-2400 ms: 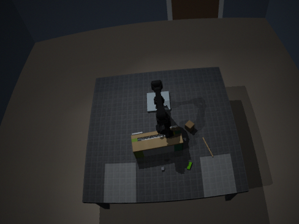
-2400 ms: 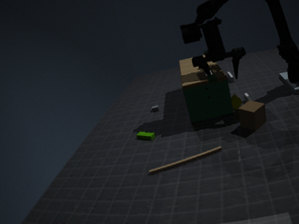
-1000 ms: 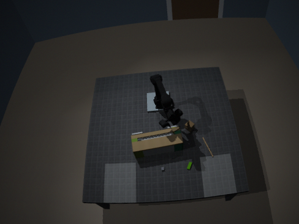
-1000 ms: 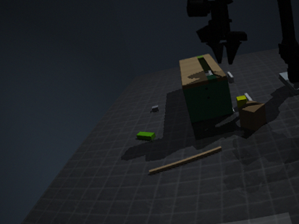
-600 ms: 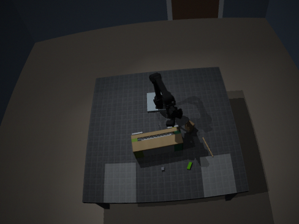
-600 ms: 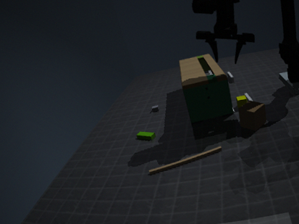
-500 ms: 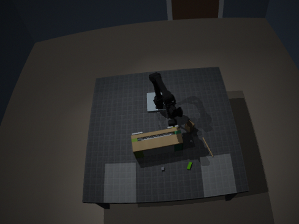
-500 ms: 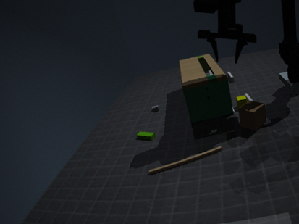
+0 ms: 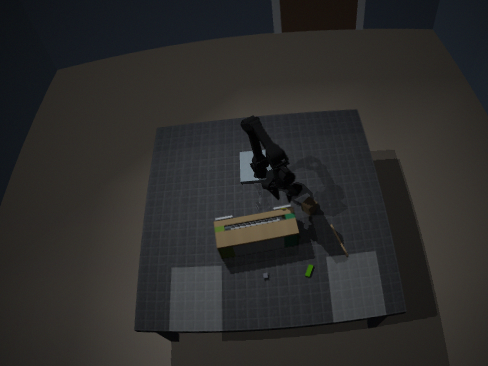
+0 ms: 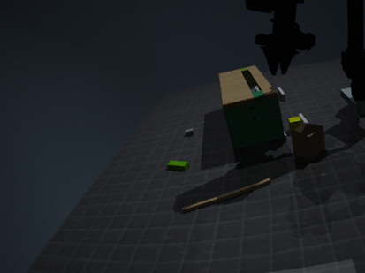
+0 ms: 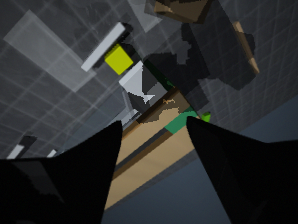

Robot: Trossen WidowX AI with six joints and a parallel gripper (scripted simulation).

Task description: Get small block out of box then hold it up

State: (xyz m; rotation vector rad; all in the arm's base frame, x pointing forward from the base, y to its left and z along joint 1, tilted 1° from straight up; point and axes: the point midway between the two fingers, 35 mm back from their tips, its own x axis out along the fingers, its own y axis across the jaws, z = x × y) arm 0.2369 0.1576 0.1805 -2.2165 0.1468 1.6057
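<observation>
My gripper tip is 20 mm past the yellow block, 10 mm to the left of it and 150 mm above it. Also, from my gripper tip: box: 100 mm ahead, 130 mm to the right, 100 mm below; then wooden stick: 100 mm ahead, 290 mm to the left, 160 mm below; then brown cube: 60 mm behind, 120 mm to the left, 130 mm below.
</observation>
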